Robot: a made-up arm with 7 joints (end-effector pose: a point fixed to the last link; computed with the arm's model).
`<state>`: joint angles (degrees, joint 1 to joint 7).
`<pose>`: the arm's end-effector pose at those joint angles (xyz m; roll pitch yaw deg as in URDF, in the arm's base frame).
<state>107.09 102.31 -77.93 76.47 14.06 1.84 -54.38</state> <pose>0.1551 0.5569 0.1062 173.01 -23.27 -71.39</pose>
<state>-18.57 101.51 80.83 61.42 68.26 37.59 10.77</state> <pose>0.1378 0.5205 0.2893 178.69 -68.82 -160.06</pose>
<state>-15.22 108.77 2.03 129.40 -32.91 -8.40 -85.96</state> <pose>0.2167 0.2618 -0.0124 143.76 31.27 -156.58</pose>
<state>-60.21 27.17 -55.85 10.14 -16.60 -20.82 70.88</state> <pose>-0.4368 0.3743 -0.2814 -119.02 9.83 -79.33</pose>
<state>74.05 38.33 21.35 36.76 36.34 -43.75 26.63</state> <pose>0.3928 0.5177 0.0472 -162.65 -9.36 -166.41</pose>
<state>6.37 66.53 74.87 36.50 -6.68 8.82 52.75</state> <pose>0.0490 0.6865 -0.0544 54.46 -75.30 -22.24</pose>
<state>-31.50 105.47 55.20 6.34 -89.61 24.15 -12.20</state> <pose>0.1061 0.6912 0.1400 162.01 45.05 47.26</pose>
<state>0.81 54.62 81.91 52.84 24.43 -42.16 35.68</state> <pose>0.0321 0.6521 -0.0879 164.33 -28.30 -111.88</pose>
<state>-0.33 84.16 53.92 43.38 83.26 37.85 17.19</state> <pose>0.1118 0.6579 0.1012 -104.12 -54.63 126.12</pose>
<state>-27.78 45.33 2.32 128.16 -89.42 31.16 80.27</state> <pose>0.1540 0.2460 -0.1711 35.08 31.85 -75.37</pose>
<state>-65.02 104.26 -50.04 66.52 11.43 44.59 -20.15</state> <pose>-0.0118 0.5898 -0.1842 -40.94 67.59 -148.77</pose>
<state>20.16 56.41 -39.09 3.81 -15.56 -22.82 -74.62</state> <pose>0.1246 0.6184 -0.2983 123.51 9.57 -52.07</pose>
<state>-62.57 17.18 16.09 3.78 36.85 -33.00 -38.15</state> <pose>-0.4710 0.3251 -0.2641 88.83 3.92 27.19</pose>
